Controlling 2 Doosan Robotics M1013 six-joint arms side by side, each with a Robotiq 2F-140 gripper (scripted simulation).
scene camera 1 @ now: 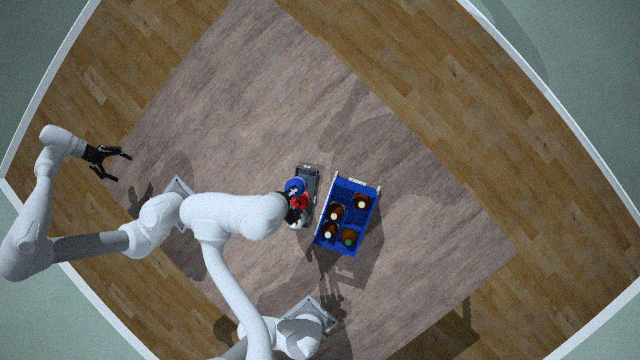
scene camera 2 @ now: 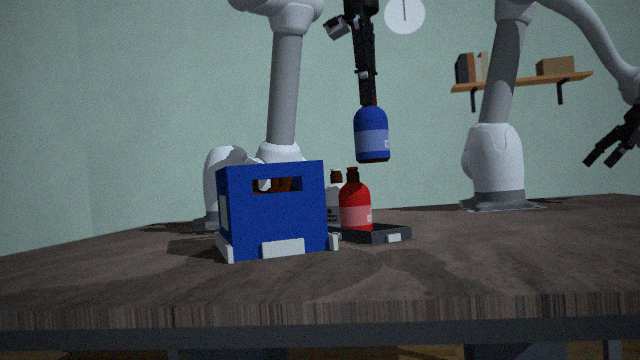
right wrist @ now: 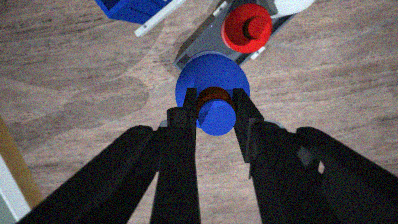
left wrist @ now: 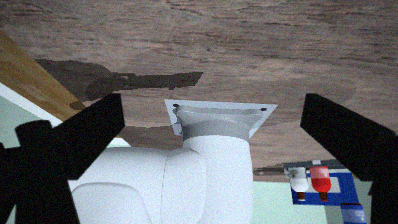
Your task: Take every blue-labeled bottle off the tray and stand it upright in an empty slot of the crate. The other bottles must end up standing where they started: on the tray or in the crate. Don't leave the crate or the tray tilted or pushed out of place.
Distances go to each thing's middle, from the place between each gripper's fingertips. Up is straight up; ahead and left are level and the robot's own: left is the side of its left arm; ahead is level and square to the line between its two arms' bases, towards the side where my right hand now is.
The blue-labeled bottle (scene camera 2: 371,135) lies 80 mm below my right hand. The rest, counted from my right hand: red bottle (scene camera 2: 355,210) (70 mm behind, 50 mm to the right, 240 mm below); then dark tray (scene camera 2: 378,235) (70 mm behind, 50 mm to the right, 310 mm below); then blue crate (scene camera 2: 253,219) (20 mm ahead, 240 mm to the right, 240 mm below).
Now: left hand (scene camera 1: 124,169) 77 cm to the left of the red bottle, 50 cm short of it and 4 cm above it. From my left hand the other things lie so: blue-labeled bottle: 72 cm to the right, 57 cm ahead, 12 cm above; dark tray: 77 cm to the right, 50 cm ahead, 11 cm below; blue crate: 96 cm to the right, 59 cm ahead, 4 cm below.
